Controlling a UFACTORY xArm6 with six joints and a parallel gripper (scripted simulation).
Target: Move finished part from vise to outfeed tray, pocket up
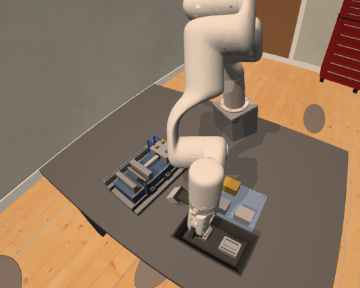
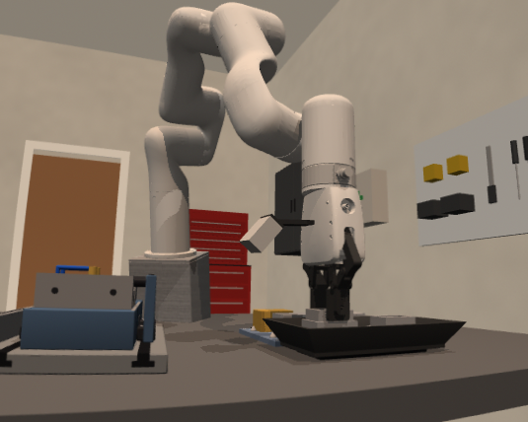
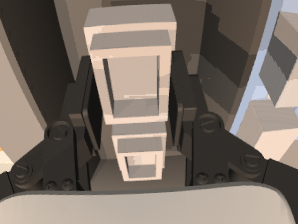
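The dark outfeed tray lies 5 cm to the left of my hand and 6 cm below it. Round my hand: blue vise: 11 cm behind, 28 cm to the right, 3 cm below; light blue plate: 16 cm behind, 6 cm to the left, 6 cm below; yellow block: 21 cm behind, 2 cm to the left, 4 cm below.
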